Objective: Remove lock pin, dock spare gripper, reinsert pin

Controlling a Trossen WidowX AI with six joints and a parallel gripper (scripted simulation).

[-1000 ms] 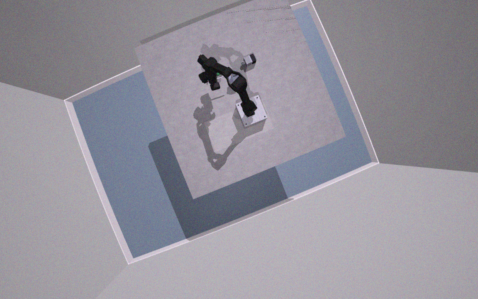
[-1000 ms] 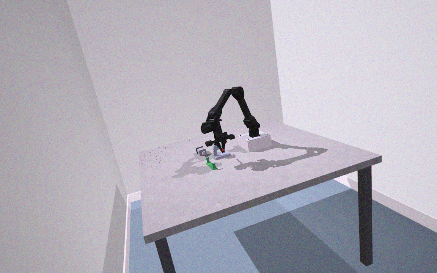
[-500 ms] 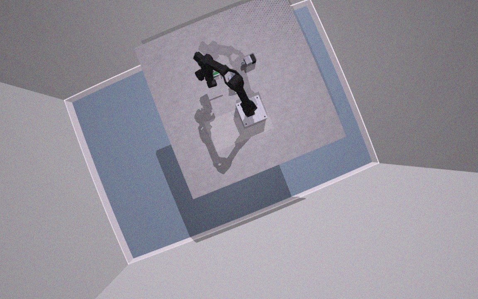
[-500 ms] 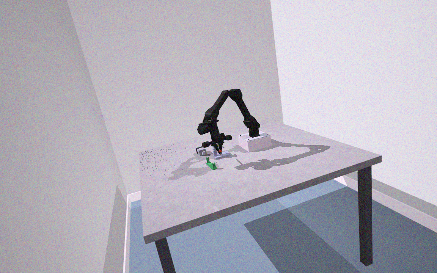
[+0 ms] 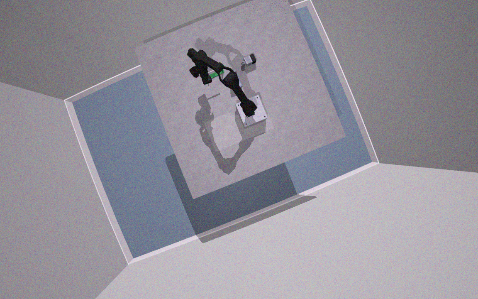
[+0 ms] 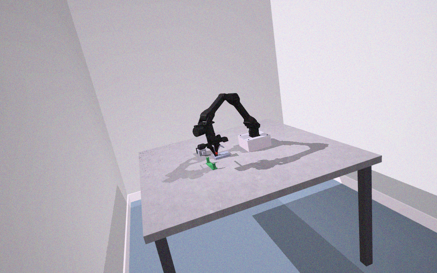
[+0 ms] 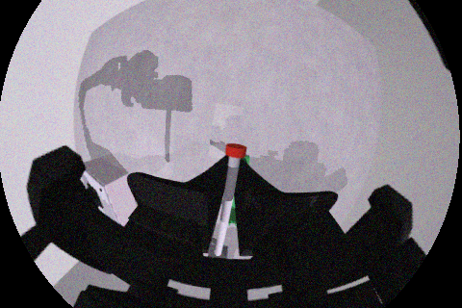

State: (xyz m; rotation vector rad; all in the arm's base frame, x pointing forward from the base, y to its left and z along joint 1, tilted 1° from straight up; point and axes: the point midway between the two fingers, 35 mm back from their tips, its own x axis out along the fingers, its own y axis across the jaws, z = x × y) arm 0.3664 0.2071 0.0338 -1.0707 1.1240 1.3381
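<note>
My gripper tip is now 9 cm to the left of the green cradle, 7 cm above it and 2 cm short of it. Round my gripper tip: grey mount: 21 cm to the right, 8 cm behind, 4 cm below; spare gripper: 36 cm to the right, 7 cm below, 2 cm ahead.
</note>
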